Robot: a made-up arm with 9 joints. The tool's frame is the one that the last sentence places.
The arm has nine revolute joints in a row. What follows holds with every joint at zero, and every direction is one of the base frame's. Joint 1 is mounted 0.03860 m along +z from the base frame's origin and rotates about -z. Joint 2 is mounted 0.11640 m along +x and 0.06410 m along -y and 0.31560 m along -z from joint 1 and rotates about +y. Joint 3 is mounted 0.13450 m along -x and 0.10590 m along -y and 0.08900 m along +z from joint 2 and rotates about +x. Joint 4 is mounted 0.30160 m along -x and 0.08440 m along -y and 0.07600 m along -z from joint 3 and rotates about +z. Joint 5 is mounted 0.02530 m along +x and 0.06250 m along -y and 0.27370 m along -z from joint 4 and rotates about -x. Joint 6 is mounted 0.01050 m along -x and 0.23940 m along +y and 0.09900 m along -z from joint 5 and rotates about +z. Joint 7 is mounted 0.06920 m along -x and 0.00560 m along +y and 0.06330 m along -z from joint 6 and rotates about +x. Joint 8 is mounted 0.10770 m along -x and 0.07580 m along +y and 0.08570 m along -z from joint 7 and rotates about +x. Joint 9 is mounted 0.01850 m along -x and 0.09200 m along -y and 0.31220 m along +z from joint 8 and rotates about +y. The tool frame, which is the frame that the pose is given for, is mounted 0.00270 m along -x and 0.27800 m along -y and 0.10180 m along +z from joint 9; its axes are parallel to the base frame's.
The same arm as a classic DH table. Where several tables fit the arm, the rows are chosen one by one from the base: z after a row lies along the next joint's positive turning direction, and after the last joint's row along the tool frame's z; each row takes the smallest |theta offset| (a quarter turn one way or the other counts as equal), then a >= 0, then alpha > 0; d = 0 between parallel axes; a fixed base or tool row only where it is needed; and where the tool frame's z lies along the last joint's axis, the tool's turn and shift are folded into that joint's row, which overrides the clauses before.
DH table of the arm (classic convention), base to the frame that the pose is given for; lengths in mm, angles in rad. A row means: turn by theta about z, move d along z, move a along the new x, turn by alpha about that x. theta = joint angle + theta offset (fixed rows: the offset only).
base (fixed): d 0  theta offset 0  a 0  alpha 3.1416
joint 1: d 277  theta offset 0  a 116.4  alpha 1.5708
joint 2: d -170  theta offset -1.5708  a 89  alpha -1.5708
joint 3: d -436.1  theta offset 1.5708  a 84.4  alpha 1.5708
joint 4: d -349.7  theta offset 0  a 62.5  alpha 1.5708
joint 5: d -14.8  theta offset 0  a -239.4  alpha -1.5708
joint 6: d -162.3  theta offset 0  a -5.6  alpha -1.5708
joint 7: d 0  theta offset -0.8466  a -114.4  alpha 0
joint 8: d -195.4  theta offset -0.7242  a 312.2  alpha 1.5708
joint 9: d -370  theta offset -1.5708  a 2.7  alpha -1.5708
tool (fixed): d 101.8  theta offset 3.1416  a 0  alpha 0

